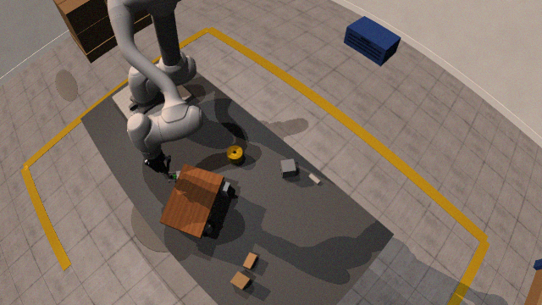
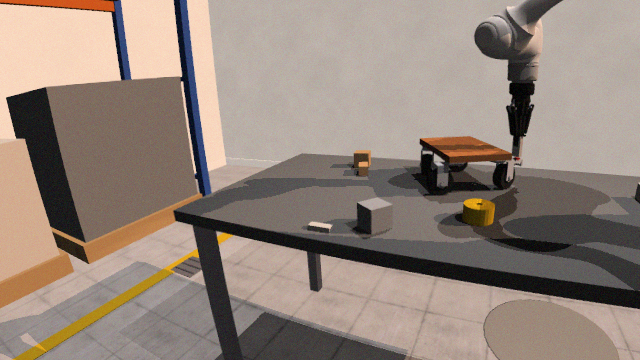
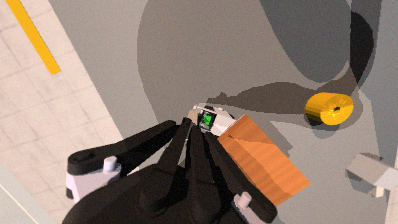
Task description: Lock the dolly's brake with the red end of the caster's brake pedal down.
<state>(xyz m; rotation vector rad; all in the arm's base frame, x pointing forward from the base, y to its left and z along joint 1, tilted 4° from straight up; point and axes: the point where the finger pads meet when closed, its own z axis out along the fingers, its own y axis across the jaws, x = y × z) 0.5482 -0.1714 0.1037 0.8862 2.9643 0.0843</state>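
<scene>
The brake pedal lies 10 mm ahead of my hand, 10 mm to the left of it and 50 mm below it. From my hand the other things lie so: grey cube 310 mm ahead, 470 mm to the left, 100 mm below; then yellow cylinder 90 mm ahead, 340 mm to the left, 110 mm below; then small pale block 430 mm ahead, 530 mm to the left, 120 mm below.
</scene>
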